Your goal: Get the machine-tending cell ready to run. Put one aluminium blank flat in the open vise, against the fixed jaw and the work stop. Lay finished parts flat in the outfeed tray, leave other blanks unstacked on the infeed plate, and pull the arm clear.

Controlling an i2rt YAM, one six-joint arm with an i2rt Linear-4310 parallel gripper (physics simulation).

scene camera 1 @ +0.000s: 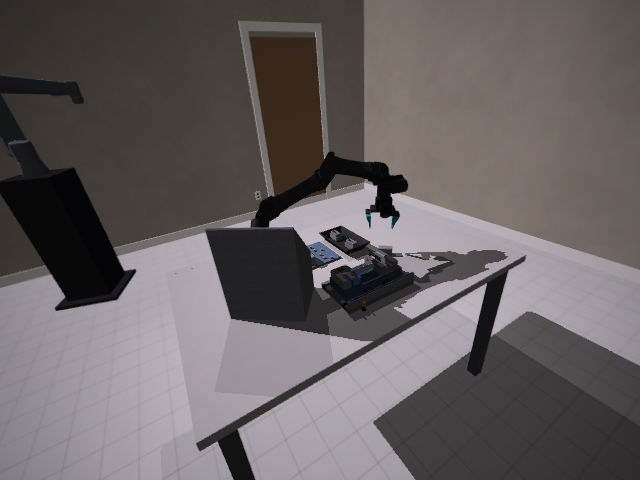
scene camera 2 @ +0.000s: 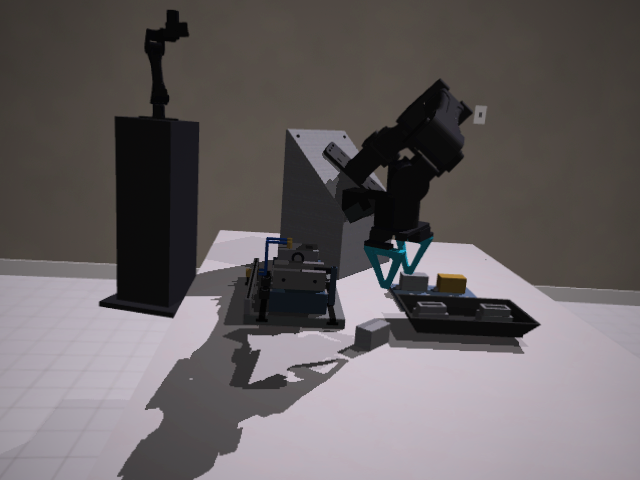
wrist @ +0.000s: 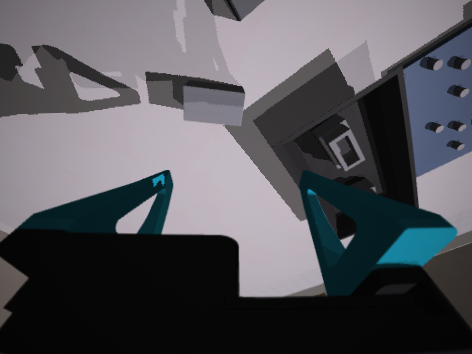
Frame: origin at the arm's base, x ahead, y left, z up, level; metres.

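Seen in the pictures: gripper, fingertip midpoint: (scene camera 1: pixel 380 228) (scene camera 2: pixel 397 281) (wrist: pixel 236 177); arm's base, link origin: (scene camera 1: pixel 258 242) (scene camera 2: pixel 353 173).
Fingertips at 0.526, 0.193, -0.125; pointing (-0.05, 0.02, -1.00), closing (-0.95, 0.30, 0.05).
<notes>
Pixels of each thing's top centre, then the offset from my fingertips to it, as dx, dy, dz. "spot": a spot on its surface instead.
- loose grey blank, top centre: (wrist: pixel 213 107) (scene camera 2: pixel 373 324) (scene camera 1: pixel 385 247) +0.010, -0.032, -0.082
- blue infeed plate, top centre: (scene camera 2: pixel 437 296) (scene camera 1: pixel 314 254) -0.302, +0.064, -0.110
- grey block, top centre: (scene camera 2: pixel 414 274) -0.336, +0.006, -0.074
- orange block, top centre: (scene camera 2: pixel 452 276) -0.365, +0.090, -0.074
- vise, top centre: (scene camera 2: pixel 296 255) (scene camera 1: pixel 366 263) -0.151, -0.228, -0.019
- Blue tubing, surface spot: (scene camera 2: pixel 266 255) spot: -0.203, -0.312, -0.042
My gripper (scene camera 1: pixel 381 227) (scene camera 2: pixel 397 279) (wrist: pixel 236 177) is open and empty, above the table near the outfeed tray. A loose grey blank (scene camera 1: pixel 385 249) (scene camera 2: pixel 372 334) (wrist: pixel 214 105) lies on the table between the vise and the tray, ahead of the fingers in the wrist view. The black outfeed tray (scene camera 2: pixel 465 328) holds two hollow finished parts, one (scene camera 1: pixel 336 235) (scene camera 2: pixel 494 311) and another (scene camera 1: pixel 351 242) (scene camera 2: pixel 431 308), apart from each other. The blue infeed plate (scene camera 1: pixel 325 253) (wrist: pixel 440 100) bears a grey block (scene camera 2: pixel 413 282) and an orange block (scene camera 2: pixel 451 283). The vise (scene camera 2: pixel 298 279) stands left of the tray; its jaw gap is hidden.
A tall slanted grey panel box (scene camera 1: pixel 258 273) (scene camera 2: pixel 310 206) stands behind the vise in scene camera 2. Blue tubing (scene camera 2: pixel 266 255) rises beside the vise. A dark pedestal (scene camera 1: pixel 67 237) (scene camera 2: pixel 149 206) with another arm stands off the table. The infeed plate has several short pegs.
</notes>
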